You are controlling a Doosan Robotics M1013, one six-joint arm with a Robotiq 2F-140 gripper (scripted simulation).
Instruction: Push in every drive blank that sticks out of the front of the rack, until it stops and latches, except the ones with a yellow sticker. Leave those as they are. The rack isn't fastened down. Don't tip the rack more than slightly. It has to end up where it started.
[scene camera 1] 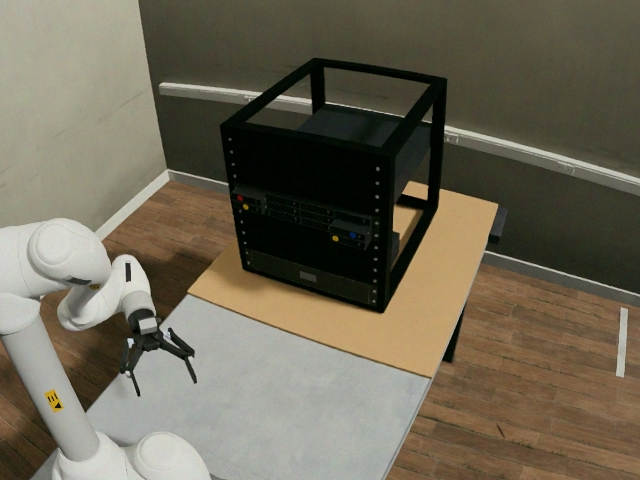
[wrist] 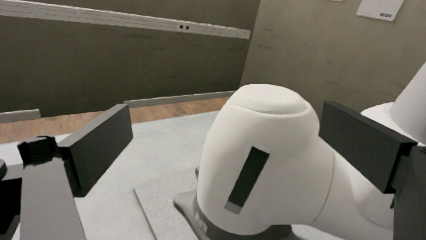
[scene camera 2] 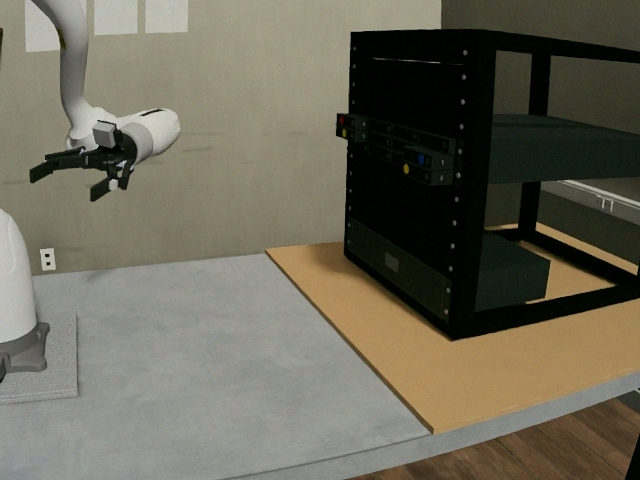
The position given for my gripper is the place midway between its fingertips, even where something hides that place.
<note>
In view: my gripper [scene camera 2: 60, 185], a black rack [scene camera 2: 427, 244] and a tan board [scene camera 2: 447, 385].
The black rack is seen too in scene camera 1 [scene camera 1: 315, 165]. My gripper shows as well in scene camera 1 [scene camera 1: 167, 387] and in the wrist view [wrist: 226, 120]. The tan board is seen too in scene camera 1 [scene camera 1: 411, 335]. The wrist view does not show the black rack: it is out of frame.
</note>
